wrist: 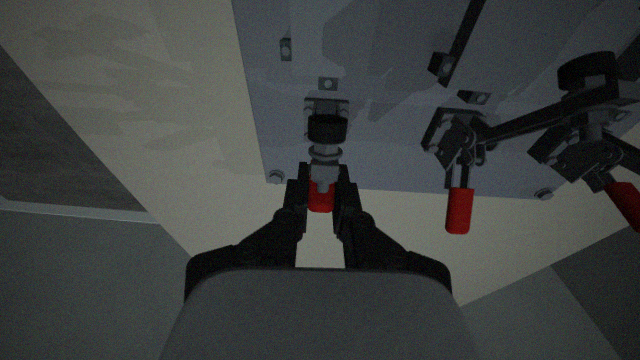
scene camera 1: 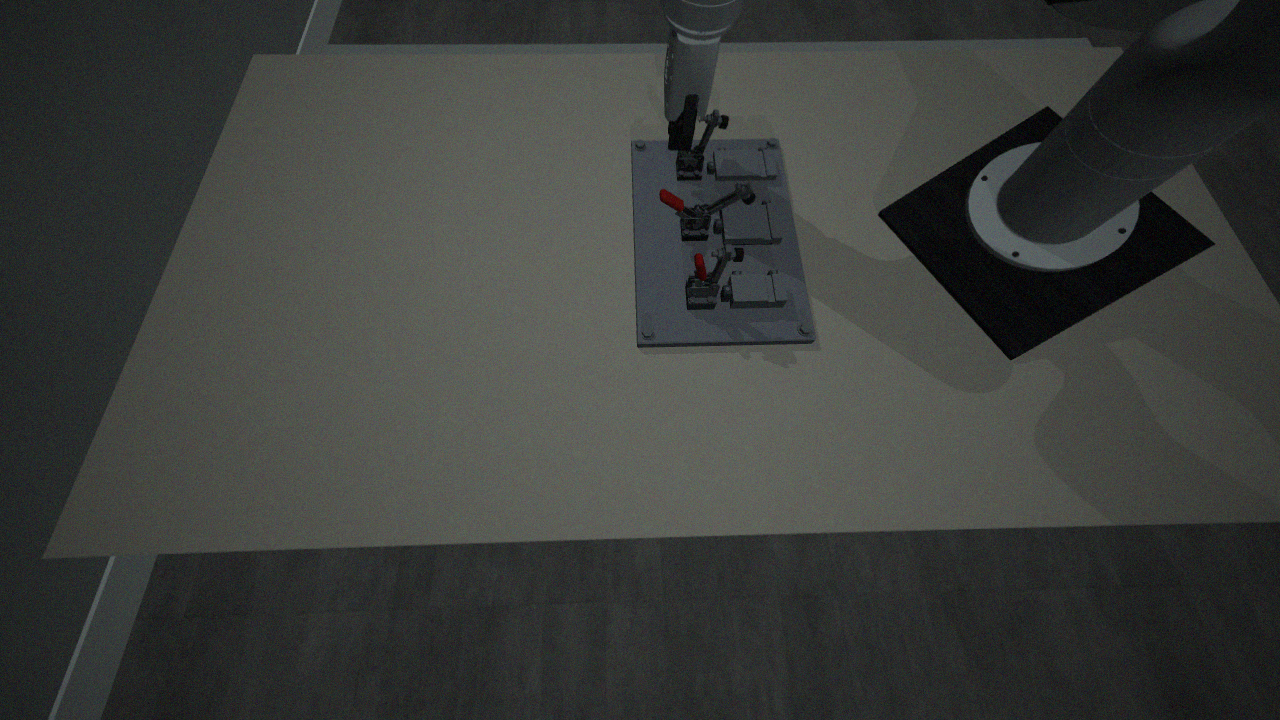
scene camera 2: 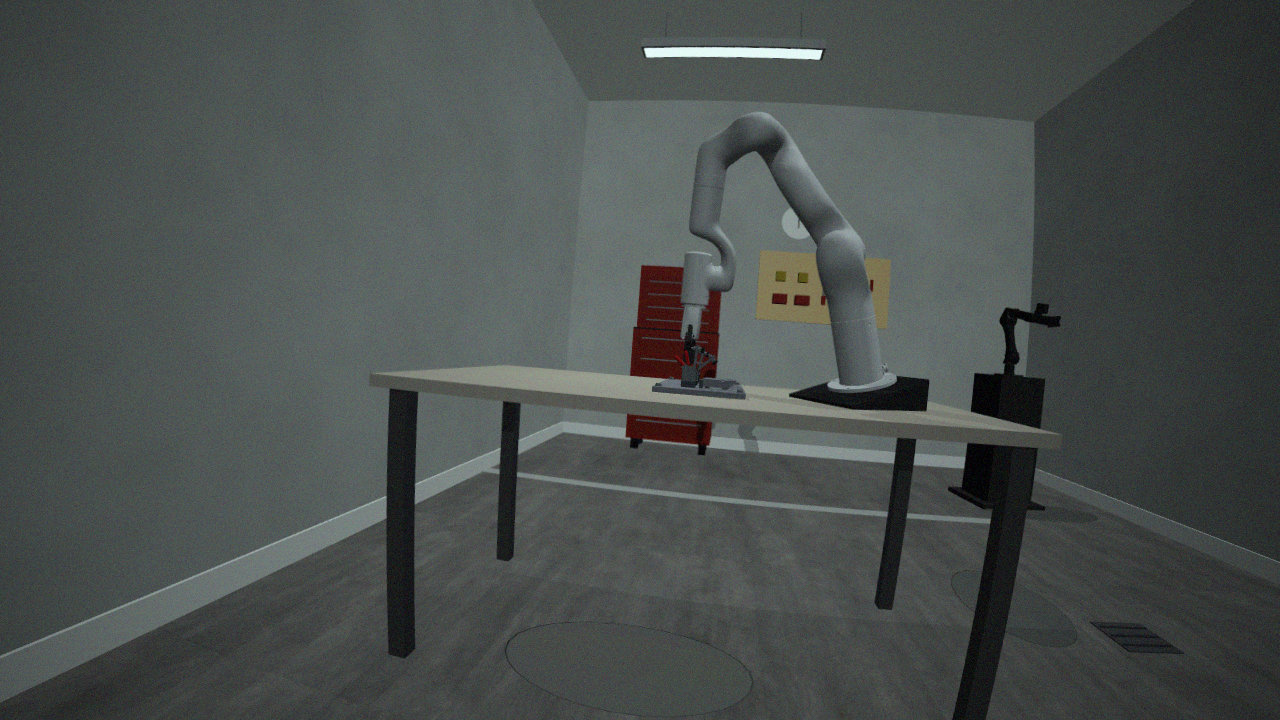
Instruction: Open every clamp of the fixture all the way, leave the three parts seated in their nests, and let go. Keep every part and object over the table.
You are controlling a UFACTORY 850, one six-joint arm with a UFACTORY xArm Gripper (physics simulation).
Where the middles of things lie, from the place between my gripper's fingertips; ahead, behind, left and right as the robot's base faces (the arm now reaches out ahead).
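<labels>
Grey fixture plate (scene camera 1: 663, 262): 40 mm behind my hand, 110 mm to the left of it and 60 mm below it.
</labels>
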